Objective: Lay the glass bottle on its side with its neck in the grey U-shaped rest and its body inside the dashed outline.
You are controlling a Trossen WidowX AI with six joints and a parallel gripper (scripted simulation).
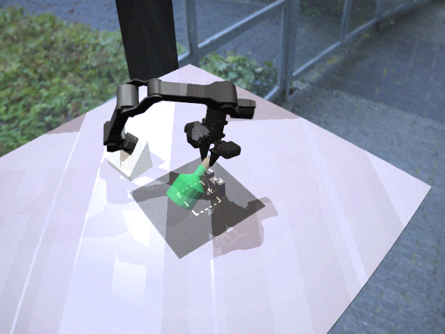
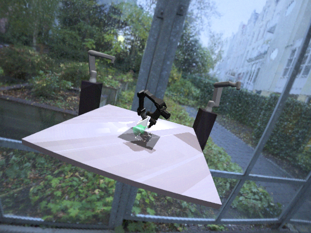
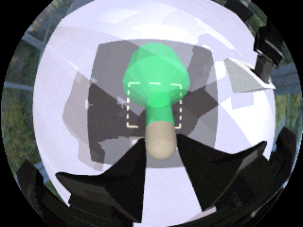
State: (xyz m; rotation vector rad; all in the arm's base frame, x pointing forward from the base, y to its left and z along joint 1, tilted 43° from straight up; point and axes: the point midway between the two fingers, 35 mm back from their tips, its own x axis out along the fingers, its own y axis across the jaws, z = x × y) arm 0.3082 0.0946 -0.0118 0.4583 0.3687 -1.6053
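Right now the mat is 10 mm behind my gripper tip, 50 mm to the right of it and 120 mm below it. From my gripper tip the other things lie so: glass bottle (10 mm behind, 40 mm to the right, 30 mm below).
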